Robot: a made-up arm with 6 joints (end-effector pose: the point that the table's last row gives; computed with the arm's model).
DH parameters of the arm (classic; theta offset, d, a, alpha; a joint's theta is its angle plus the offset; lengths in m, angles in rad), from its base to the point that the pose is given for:
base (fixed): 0.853 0 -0.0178 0
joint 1: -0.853 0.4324 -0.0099 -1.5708
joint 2: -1.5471 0 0.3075 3.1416
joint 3: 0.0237 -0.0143 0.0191 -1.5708
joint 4: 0 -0.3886 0.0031 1.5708
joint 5: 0 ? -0.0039 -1.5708
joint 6: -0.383 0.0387 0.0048 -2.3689
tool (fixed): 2.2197 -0.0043 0 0
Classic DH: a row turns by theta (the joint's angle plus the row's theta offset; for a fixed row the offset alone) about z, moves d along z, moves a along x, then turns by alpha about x.
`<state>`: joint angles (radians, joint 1 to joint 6).
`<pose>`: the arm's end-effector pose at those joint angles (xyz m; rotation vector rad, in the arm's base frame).
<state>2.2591 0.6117 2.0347 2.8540 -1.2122 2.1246</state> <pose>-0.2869 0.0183 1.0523 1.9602 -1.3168 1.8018</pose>
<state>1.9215 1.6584 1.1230 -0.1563 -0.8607 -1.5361</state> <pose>-0.0618 0.6190 0.2341 -0.9641 2.4291 1.2025</pose>
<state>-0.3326 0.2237 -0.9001 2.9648 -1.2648 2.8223</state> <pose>0.2719 0.0919 0.4002 -0.2608 0.9153 -0.2273</pose>
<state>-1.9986 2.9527 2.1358 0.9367 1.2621 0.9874</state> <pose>-0.2873 -0.3273 -0.0469 -1.5416 2.1288 -1.4563</pose>
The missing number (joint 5, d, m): 0.1787
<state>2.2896 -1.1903 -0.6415 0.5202 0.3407 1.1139</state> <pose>0.1280 0.0464 0.8200 -0.8819 -1.2251 0.2121</pose>
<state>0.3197 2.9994 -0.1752 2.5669 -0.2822 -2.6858</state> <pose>-0.3703 0.0421 0.0289 0.4181 -2.0869 -0.5910</pose>
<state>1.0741 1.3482 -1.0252 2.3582 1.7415 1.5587</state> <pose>-0.0500 0.1502 0.0965 -0.6089 -1.5009 1.7180</pose>
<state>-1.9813 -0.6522 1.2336 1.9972 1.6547 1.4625</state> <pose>0.2344 0.4220 0.9925 0.6477 0.4194 -0.0973</pose>
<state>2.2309 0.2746 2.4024 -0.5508 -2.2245 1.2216</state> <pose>0.1734 0.0011 1.1018 -1.5498 -1.9451 0.5952</pose>
